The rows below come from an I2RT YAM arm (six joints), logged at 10 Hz.
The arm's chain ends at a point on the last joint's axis. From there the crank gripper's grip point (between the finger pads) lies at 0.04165 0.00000 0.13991 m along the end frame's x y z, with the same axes.
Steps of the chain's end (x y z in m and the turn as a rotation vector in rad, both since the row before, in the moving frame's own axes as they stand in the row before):
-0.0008, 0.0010, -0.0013, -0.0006, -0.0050, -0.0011
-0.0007, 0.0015, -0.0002, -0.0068, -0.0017, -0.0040
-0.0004, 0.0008, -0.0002, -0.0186, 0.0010, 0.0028
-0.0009, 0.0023, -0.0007, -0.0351, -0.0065, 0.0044
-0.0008, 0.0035, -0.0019, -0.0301, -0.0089, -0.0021
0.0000, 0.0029, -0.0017, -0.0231, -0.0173, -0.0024
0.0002, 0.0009, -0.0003, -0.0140, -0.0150, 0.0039
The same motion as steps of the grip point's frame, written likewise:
-0.0015, 0.0010, -0.0011, -0.0006, -0.0050, -0.0011
-0.0009, 0.0023, -0.0001, -0.0068, -0.0017, -0.0040
-0.0003, 0.0035, -0.0003, -0.0186, 0.0010, 0.0028
-0.0018, 0.0074, -0.0005, -0.0351, -0.0065, 0.0044
-0.0020, 0.0076, -0.0016, -0.0301, -0.0089, -0.0021
-0.0024, 0.0060, -0.0010, -0.0231, -0.0173, -0.0024
-0.0019, 0.0030, 0.0003, -0.0140, -0.0150, 0.0039

